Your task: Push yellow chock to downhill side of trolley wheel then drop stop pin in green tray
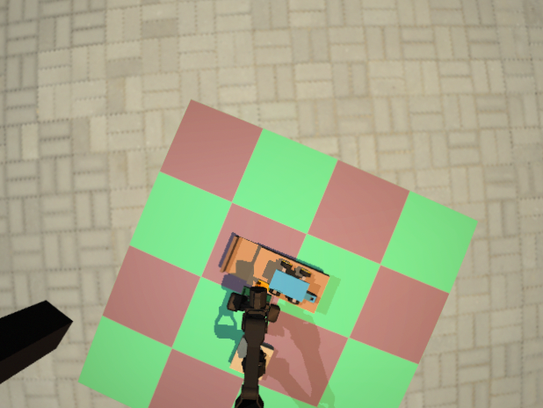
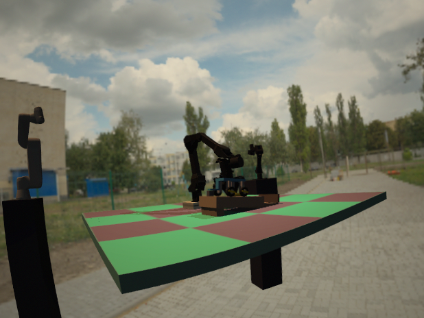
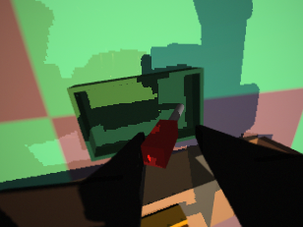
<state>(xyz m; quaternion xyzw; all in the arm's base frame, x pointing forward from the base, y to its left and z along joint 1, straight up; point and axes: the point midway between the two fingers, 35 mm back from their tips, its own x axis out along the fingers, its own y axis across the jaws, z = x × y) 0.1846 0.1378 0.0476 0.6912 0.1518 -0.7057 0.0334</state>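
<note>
Right now my gripper tip is 10 mm above the red-headed stop pin. From my gripper tip the other things lie so: yellow chock 80 mm ahead, 30 mm above, 10 mm to the right; then green tray 60 mm below, 10 mm to the right; then blue trolley 150 mm ahead, 80 mm to the right, 60 mm above.
</note>
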